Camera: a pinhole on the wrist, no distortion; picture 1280 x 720 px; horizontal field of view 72.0 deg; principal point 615.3 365.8 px. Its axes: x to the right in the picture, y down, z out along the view. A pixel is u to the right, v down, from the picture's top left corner.
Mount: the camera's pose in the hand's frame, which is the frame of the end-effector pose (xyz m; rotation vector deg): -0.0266 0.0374 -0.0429 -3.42 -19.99 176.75
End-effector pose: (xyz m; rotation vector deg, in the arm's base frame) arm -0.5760 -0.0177 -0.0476 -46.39 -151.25 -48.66
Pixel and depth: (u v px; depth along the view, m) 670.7 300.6 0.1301
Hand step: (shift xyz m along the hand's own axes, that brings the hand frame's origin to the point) -0.0400 0.0182 0.0857
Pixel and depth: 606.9 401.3 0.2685
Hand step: -0.0357 -0.0330 0.2163
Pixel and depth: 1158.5 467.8 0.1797
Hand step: -0.1455 -0.0184 0.1237
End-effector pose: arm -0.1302 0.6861 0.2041 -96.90 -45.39 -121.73
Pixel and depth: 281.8 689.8 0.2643
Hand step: 0.0590 -0.1202 0.1962
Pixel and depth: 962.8 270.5 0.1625
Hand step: -0.0969 0.0210 0.1171
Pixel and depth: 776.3 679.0 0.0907
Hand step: -0.0480 -0.0135 0.0377
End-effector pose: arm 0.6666 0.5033 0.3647 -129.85 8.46 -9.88
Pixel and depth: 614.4 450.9 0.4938
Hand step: -0.0485 -0.1190 0.4274
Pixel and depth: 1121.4 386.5 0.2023
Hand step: -0.1514 -0.0075 0.1491
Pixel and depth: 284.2 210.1 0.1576
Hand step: 0.0268 0.0271 0.1189
